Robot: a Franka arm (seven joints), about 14 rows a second.
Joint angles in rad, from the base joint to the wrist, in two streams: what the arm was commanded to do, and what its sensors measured. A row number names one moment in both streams.
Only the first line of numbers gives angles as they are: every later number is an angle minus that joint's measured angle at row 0.
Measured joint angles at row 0:
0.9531, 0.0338, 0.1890, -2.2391, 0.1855, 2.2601, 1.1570
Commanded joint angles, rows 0 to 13:
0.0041, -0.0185, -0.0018, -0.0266, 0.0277, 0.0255, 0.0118
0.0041, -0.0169, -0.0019, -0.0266, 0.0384, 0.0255, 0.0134
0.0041, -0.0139, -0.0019, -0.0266, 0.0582, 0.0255, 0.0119
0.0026, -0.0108, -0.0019, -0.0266, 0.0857, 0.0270, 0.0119
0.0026, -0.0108, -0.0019, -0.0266, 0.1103, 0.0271, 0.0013
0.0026, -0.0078, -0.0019, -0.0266, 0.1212, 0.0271, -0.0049
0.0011, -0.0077, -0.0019, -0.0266, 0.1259, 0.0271, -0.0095
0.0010, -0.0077, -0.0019, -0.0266, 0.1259, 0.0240, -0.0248
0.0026, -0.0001, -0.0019, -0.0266, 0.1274, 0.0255, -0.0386
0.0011, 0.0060, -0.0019, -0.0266, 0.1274, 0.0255, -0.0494
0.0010, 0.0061, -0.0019, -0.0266, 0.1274, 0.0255, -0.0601
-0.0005, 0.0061, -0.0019, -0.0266, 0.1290, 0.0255, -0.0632
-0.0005, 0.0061, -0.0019, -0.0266, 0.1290, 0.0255, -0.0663
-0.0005, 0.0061, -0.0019, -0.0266, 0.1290, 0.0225, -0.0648
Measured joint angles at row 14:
0.0001, 0.0090, -0.0002, -0.0133, 0.1021, 0.0001, -0.0269
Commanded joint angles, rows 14 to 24:
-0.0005, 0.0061, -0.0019, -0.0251, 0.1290, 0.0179, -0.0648
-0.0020, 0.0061, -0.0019, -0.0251, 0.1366, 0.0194, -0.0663
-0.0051, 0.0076, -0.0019, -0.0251, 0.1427, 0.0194, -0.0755
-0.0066, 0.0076, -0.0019, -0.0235, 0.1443, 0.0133, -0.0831
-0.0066, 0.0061, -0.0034, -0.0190, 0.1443, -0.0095, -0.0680
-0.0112, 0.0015, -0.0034, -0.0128, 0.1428, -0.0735, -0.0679
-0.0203, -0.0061, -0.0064, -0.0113, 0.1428, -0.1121, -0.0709
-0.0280, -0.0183, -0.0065, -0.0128, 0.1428, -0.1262, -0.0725
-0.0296, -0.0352, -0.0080, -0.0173, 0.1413, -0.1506, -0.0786
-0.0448, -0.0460, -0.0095, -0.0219, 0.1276, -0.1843, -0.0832
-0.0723, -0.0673, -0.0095, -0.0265, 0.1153, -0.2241, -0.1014
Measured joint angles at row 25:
-0.0272, -0.0176, -0.0078, -0.0080, 0.1095, -0.1614, -0.0417
